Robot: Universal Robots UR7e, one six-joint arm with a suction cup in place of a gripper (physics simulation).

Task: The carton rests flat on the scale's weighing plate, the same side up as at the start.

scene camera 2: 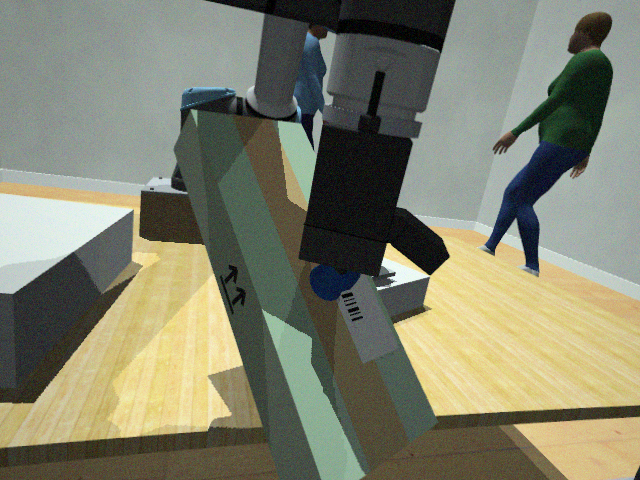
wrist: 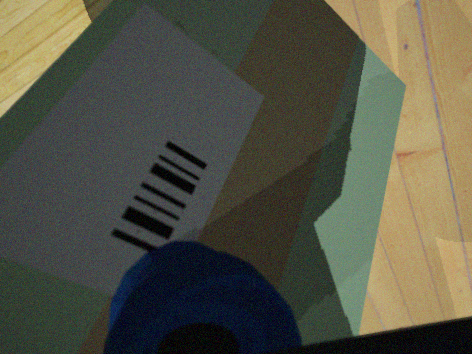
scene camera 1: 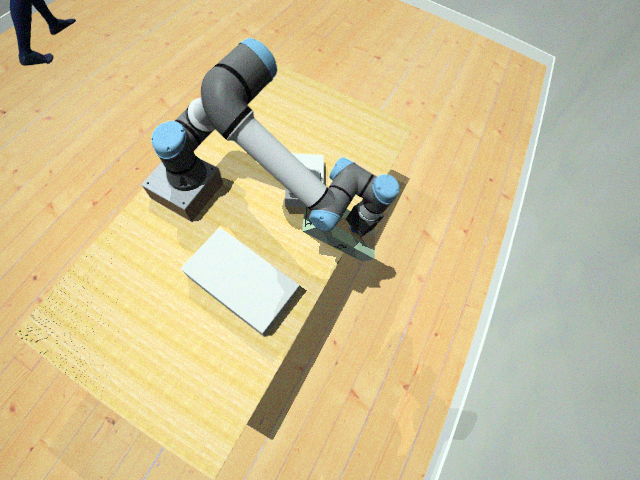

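Where they show: hand, its tool point: [scene camera 2: 332, 297] [wrist: 200, 255]; arm's base, origin of its link: [scene camera 1: 187, 174].
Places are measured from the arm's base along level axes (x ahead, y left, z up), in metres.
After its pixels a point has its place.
The green carton [scene camera 1: 336, 238] {z 0.098, x 0.632, y 0.067 m} [scene camera 2: 289, 279] {z 0.047, x 0.663, y 0.128 m} [wrist: 370, 175] {z -0.016, x 0.729, y 0.142 m} is steeply tilted, with brown tape, a grey barcode label and arrows on a narrow side. In scene camera 2 its upper end leans left and its lower end reaches down in front of the table's edge. My suction gripper [scene camera 2: 333, 283] [wrist: 202, 305] has its blue cup against the label face, beside the barcode, and holds the carton. The scale [scene camera 1: 311, 161] {z -0.047, x 0.333, y 0.377 m} [scene camera 2: 405, 297] {z -0.075, x 0.393, y 0.379 m} stands behind the carton. Its grey weighing plate [scene camera 2: 385, 272] {z -0.031, x 0.401, y 0.329 m} shows in part in scene camera 2; the arm and carton hide much of the scale.
A large white block [scene camera 1: 240, 279] {z -0.008, x 0.435, y -0.205 m} [scene camera 2: 51, 237] {z -0.008, x 0.445, y -0.142 m} lies on the wooden table [scene camera 1: 170, 361] {z -0.105, x 0.397, y -0.552 m} [scene camera 2: 516, 341] {z -0.105, x 0.470, y 0.551 m}, left of the carton in scene camera 2. The arm's base [scene camera 1: 180, 186] {z 0.024, x 0.035, y -0.064 m} stands behind. A person in green [scene camera 2: 578, 98] and one in blue [scene camera 2: 310, 72] are beyond the table.
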